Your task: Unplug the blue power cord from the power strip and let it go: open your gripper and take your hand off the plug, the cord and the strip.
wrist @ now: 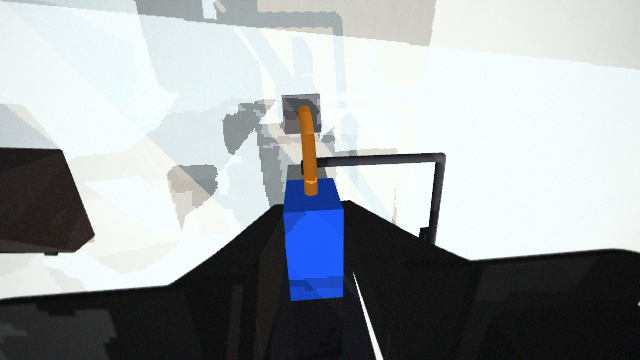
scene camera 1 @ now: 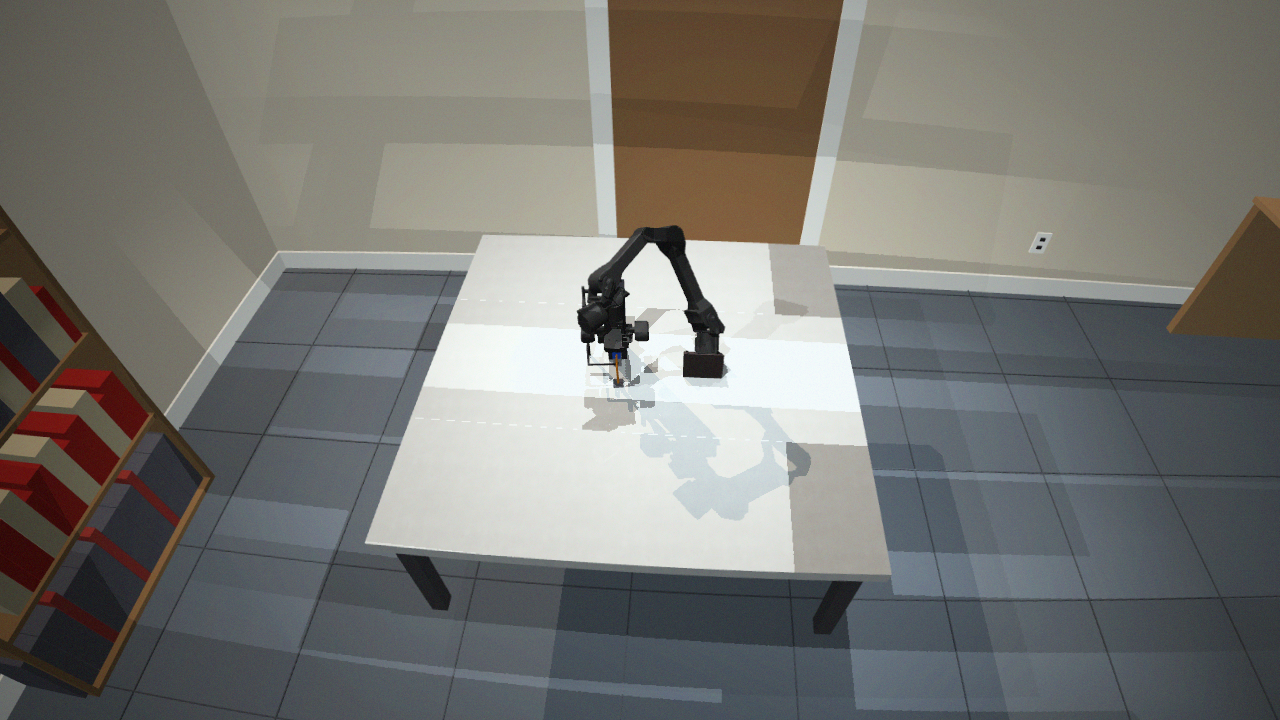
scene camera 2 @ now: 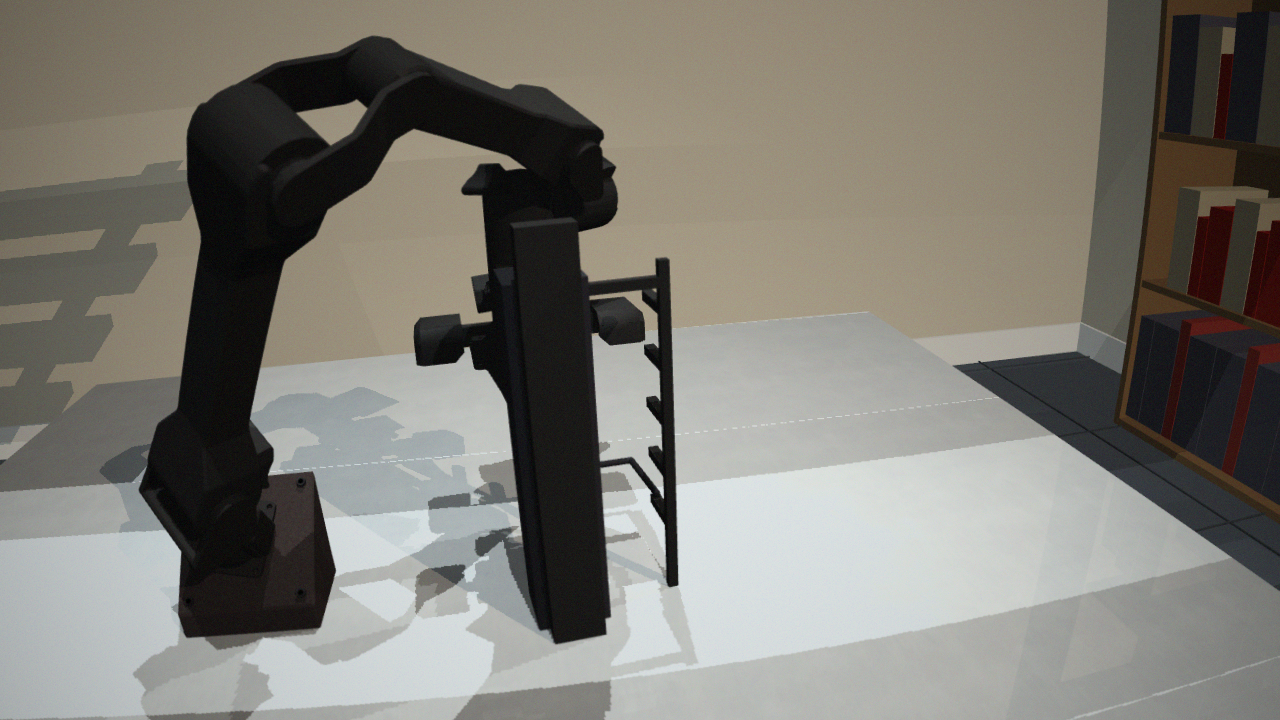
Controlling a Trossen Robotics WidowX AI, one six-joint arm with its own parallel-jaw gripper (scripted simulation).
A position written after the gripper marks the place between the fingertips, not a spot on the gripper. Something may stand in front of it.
In view: the gripper (scene camera 1: 616, 351) and a thin black ladder-like frame (scene camera 2: 662, 263).
The gripper also shows in the wrist view (wrist: 312, 212).
